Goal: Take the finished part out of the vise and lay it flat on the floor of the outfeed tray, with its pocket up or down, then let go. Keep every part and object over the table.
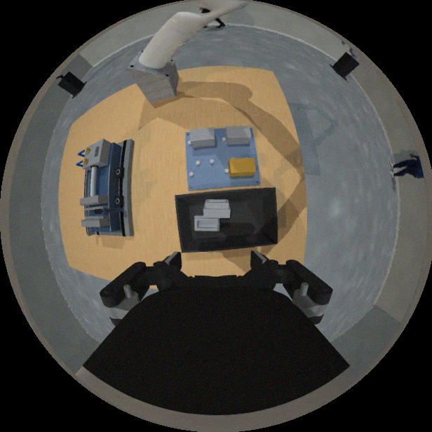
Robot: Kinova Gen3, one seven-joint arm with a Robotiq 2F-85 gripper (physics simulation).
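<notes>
My gripper is wide open and empty, above the near side of the black outfeed tray. Two light grey parts are inside the tray, left of its middle. The nearer part shows its pocket up and looks flat. The other part is just behind it, close to or touching it; two of its faces show, and it looks tilted or on its side. Whether it leans on the nearer part I cannot tell. The blue vise stands at the left; no part shows between its grey jaws.
A blue plate with white pegs lies behind the tray, bearing two grey blocks and a yellow block. A grey pedestal with the pale arm stands at the back left. The tray's walls stand up around the parts.
</notes>
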